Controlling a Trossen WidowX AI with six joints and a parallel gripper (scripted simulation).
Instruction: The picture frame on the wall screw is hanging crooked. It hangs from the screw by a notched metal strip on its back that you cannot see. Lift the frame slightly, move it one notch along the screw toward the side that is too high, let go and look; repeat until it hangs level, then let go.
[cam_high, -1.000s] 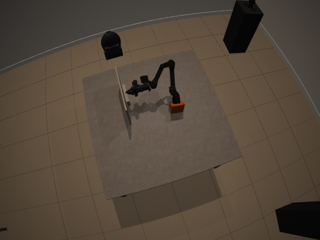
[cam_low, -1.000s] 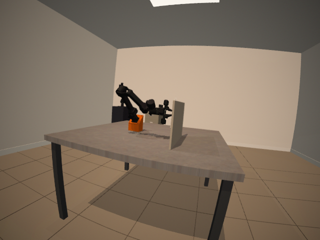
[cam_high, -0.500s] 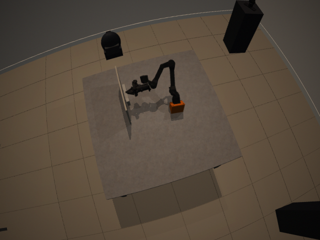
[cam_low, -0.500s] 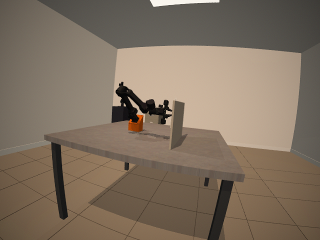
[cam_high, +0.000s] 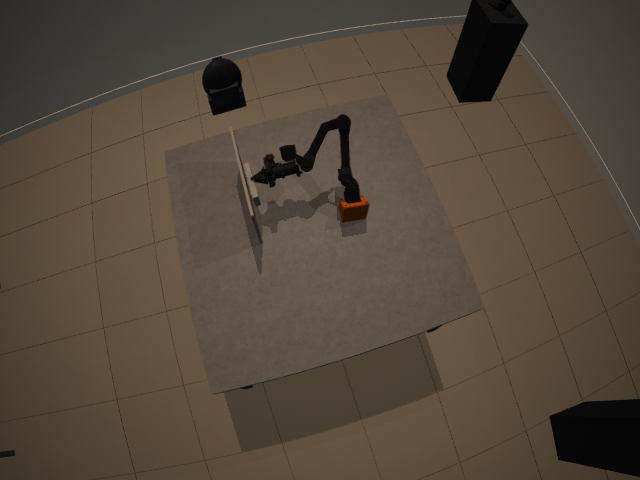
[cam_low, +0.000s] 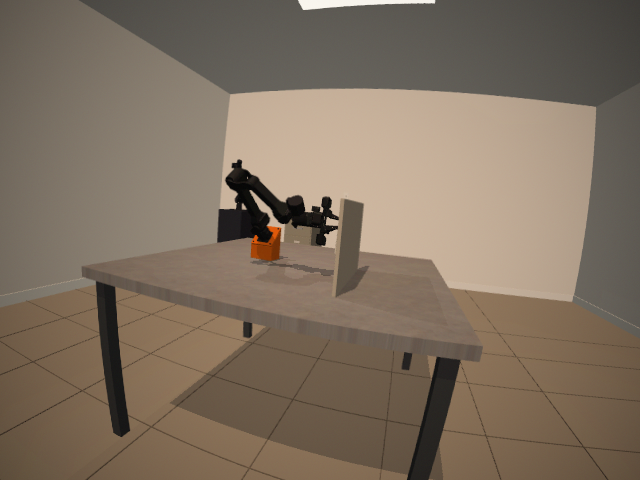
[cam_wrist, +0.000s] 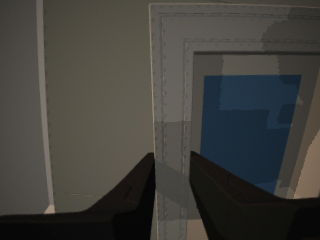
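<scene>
Right now my gripper tip is 10 mm short of the picture frame, 10 mm to the left of it and 50 mm above it. Also, from my gripper tip: wall panel: 30 mm ahead, 20 mm to the right, 60 mm below.
</scene>
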